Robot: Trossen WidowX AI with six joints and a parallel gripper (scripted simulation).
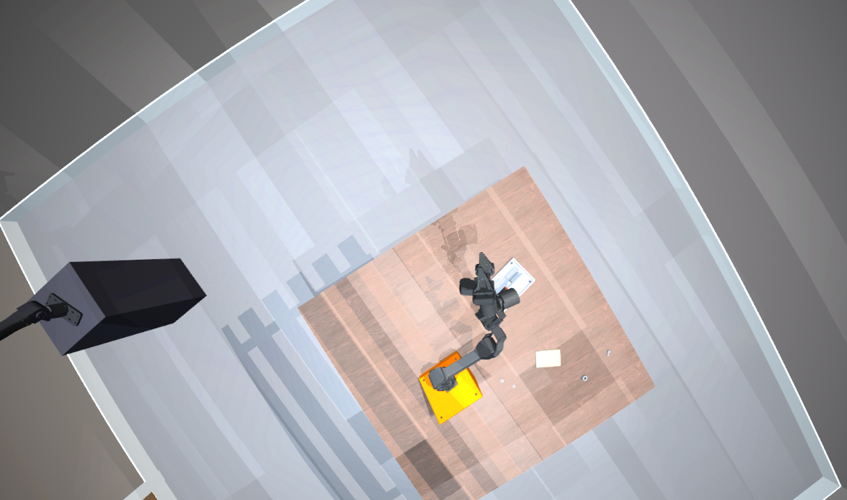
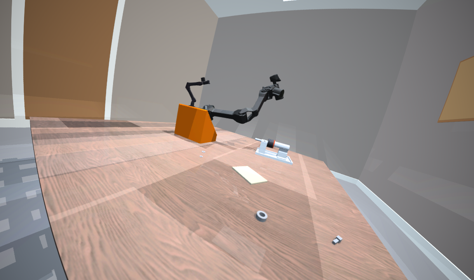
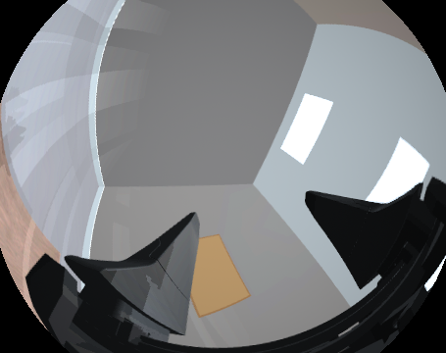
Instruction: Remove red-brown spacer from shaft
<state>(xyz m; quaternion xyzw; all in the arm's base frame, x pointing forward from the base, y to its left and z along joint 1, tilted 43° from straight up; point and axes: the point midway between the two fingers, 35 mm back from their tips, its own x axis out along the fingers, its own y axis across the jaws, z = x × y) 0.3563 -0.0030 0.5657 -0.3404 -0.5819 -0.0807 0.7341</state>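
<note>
Now: gripper tip 2 cm short of the shaft, 26 cm to the left of it and 44 cm above it. The rest, counted from my gripper tip: small grey part (30 cm ahead, 83 cm to the right, 51 cm below); red-brown spacer (8 cm ahead, 26 cm to the right, 44 cm below); cream flat plate (4 cm ahead, 66 cm to the right, 51 cm below).
</note>
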